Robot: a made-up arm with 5 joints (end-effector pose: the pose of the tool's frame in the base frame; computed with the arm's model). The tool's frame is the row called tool.
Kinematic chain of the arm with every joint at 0, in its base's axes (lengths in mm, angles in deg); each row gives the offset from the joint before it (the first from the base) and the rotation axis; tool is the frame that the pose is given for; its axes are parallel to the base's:
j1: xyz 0 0 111 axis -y
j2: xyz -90 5 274 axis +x
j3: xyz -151 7 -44 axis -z
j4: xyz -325 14 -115 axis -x
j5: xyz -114 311 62 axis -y
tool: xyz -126 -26 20
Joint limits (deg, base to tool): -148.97..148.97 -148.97..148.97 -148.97..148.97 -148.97..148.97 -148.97..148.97
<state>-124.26 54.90 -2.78 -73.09 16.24</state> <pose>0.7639 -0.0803 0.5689 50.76 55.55 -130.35</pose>
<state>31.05 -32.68 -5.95 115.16 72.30</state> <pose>-0.6407 -0.3747 -0.2182 -146.00 -39.33 61.84</pose>
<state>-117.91 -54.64 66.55 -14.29 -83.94</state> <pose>0.0187 0.3721 0.3158 -66.92 136.06 -57.15</pose>
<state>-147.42 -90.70 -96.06 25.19 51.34</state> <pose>0.8211 -0.2902 -0.3476 -122.88 -92.32 -79.22</pose>
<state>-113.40 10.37 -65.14 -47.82 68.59</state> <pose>0.4785 -0.3416 0.6354 66.36 58.15 -55.26</pose>
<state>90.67 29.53 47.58 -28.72 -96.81</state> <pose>-0.6000 0.3045 -0.2804 45.93 5.62 57.89</pose>
